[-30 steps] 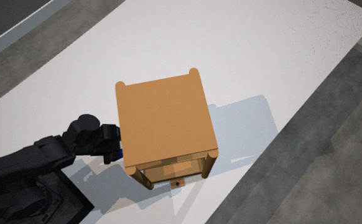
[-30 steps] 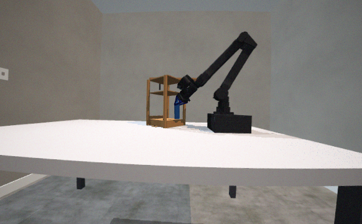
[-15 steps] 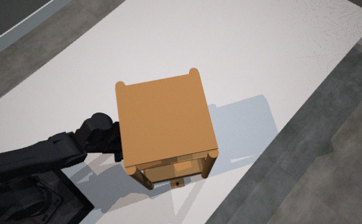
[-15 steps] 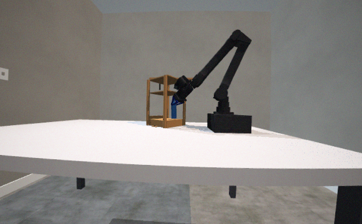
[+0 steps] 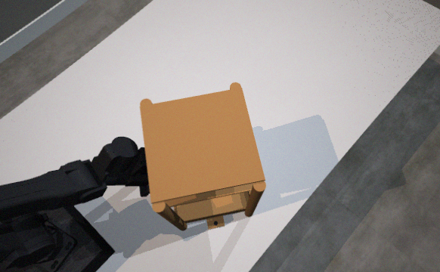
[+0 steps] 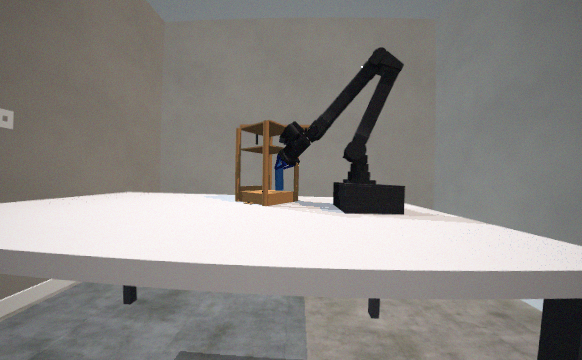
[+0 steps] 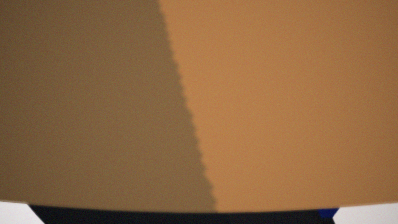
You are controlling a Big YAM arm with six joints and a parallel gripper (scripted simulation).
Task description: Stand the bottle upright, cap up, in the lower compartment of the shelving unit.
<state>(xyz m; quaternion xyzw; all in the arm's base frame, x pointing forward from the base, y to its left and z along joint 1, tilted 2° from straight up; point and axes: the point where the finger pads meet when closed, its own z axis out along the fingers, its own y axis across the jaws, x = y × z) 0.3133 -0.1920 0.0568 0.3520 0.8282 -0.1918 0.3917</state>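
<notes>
Now: the wooden shelving unit 6 cm to the right of my hand, 5 cm ahead of it and 2 cm above it. The rest, counted from my hand: bottle (1 cm below).
</notes>
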